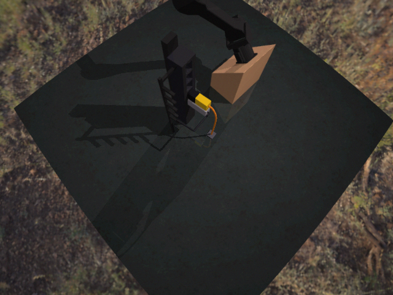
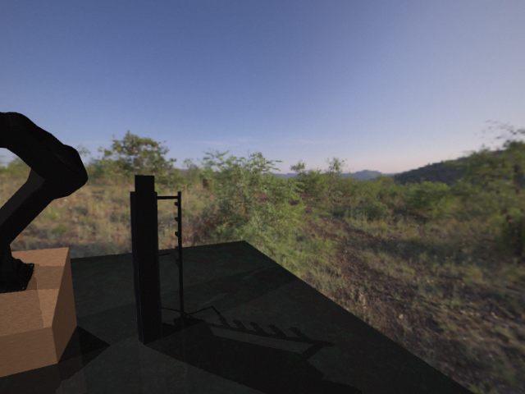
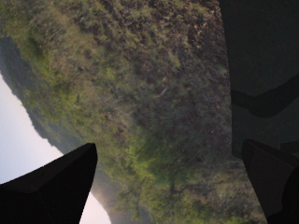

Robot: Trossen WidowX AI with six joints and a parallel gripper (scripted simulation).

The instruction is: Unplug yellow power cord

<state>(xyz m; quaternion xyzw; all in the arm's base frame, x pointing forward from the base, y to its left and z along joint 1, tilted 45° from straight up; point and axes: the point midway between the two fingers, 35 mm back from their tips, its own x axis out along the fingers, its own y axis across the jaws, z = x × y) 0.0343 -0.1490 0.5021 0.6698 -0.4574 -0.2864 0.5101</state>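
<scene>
Right now the yellow plug is 220 mm ahead of my gripper tip, 500 mm to the left of it and 180 mm below it. From my gripper tip the other things lie so: grey anchor: 210 mm ahead, 570 mm to the left, 400 mm below.
</scene>
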